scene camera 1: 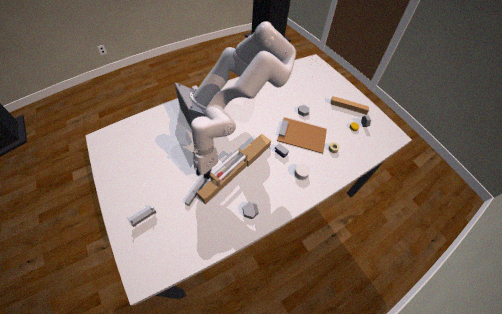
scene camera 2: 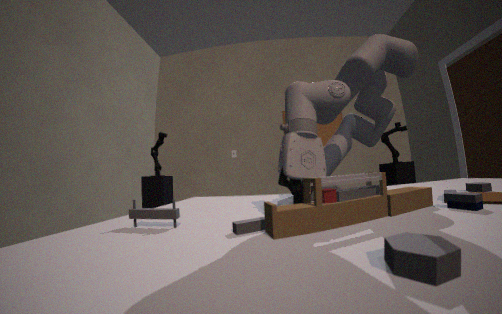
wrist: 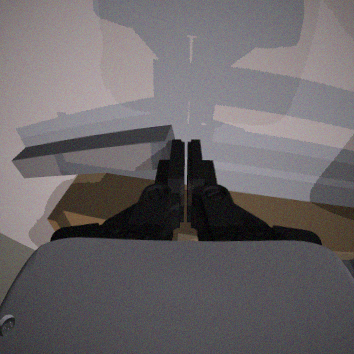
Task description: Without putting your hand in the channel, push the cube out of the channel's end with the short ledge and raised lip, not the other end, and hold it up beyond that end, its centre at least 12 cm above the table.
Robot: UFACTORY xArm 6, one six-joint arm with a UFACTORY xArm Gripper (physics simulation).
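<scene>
The wooden channel (scene camera 1: 231, 175) (scene camera 2: 335, 212) (wrist: 280, 220) has a clear cover. Its short ledge and raised lip (scene camera 2: 270, 205) are at the left end in scene camera 2. The red cube (scene camera 1: 220, 174) (scene camera 2: 328, 195) sits inside, near that end, with a grey piece (scene camera 2: 357, 194) beside it on the far-end side. My gripper (scene camera 1: 204, 175) (scene camera 2: 296, 194) (wrist: 185, 159) is shut and empty, pointing down close beside the channel's far long side near the ledge; its tips are partly hidden in scene camera 2. A grey bar (scene camera 1: 195, 192) (scene camera 2: 248, 226) (wrist: 107, 154) lies along that side, by the fingertips.
A wooden block (scene camera 1: 257, 149) (scene camera 2: 410, 200) stands at the channel's other end. A grey bar on thin posts (scene camera 1: 142, 216) (scene camera 2: 154, 214) stands beyond the lipped end. A hexagonal block (scene camera 1: 250, 210) (scene camera 2: 422, 257), white cylinder (scene camera 1: 301, 172), dark block (scene camera 1: 281, 150) and brown board (scene camera 1: 305, 136) are around.
</scene>
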